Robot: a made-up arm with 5 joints.
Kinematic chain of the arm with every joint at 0, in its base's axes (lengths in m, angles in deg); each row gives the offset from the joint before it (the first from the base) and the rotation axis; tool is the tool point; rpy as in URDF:
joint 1: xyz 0 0 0.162 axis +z
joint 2: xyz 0 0 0 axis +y
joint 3: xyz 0.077 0 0.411 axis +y
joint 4: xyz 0.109 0 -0.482 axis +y
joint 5: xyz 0.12 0 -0.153 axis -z
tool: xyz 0 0 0 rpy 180 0 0
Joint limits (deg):
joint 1: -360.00..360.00
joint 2: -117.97..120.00
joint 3: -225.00..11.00
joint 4: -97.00..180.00
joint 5: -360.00..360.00
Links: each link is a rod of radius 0.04 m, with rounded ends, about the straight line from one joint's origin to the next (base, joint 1, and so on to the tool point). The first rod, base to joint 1, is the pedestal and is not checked.
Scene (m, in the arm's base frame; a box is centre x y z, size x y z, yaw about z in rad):
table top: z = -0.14
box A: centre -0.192 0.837 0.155 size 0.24 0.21 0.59 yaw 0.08
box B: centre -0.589 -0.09 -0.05 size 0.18 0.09 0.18 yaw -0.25
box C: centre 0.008 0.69 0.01 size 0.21 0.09 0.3 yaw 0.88
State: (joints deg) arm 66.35 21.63 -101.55 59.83 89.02
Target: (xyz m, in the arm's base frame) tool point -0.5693 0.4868 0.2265
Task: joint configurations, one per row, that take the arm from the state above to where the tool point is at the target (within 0.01 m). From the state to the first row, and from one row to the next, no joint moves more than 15 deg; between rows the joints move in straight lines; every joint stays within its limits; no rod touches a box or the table.
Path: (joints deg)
1: 73.78 9.94 -95.22 70.23 86.39
2: 81.21 -1.75 -88.89 80.62 83.76
3: 88.64 -13.44 -82.56 91.02 81.13
4: 96.08 -25.13 -76.22 101.42 78.51
5: 110.54 -11.38 -76.68 92.12 82.01
6: 125.00 2.36 -77.14 82.81 85.52
7: 139.47 16.11 -77.59 73.51 89.02

